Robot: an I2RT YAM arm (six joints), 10 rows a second.
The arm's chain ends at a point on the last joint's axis. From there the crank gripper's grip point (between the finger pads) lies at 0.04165 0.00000 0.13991 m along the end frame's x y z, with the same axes.
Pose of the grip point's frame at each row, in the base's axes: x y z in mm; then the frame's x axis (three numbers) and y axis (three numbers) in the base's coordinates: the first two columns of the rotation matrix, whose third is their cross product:
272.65 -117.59 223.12 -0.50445 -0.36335 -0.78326 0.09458 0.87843 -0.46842
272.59 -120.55 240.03 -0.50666 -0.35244 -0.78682 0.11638 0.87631 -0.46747
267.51 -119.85 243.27 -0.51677 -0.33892 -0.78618 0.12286 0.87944 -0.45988
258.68 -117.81 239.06 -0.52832 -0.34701 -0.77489 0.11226 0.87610 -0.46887
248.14 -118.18 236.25 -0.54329 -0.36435 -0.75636 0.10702 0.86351 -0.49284
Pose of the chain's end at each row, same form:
173.58 -59.03 312.93 -0.50445 -0.36335 -0.78326 0.09458 0.87843 -0.46842
174.17 -59.92 329.18 -0.50666 -0.35244 -0.78682 0.11638 0.87631 -0.46747
170.49 -58.97 333.77 -0.51677 -0.33892 -0.78618 0.12286 0.87944 -0.45988
162.94 -56.53 330.64 -0.52832 -0.34701 -0.77489 0.11226 0.87610 -0.46887
154.27 -54.22 327.93 -0.54329 -0.36435 -0.75636 0.10702 0.86351 -0.49284

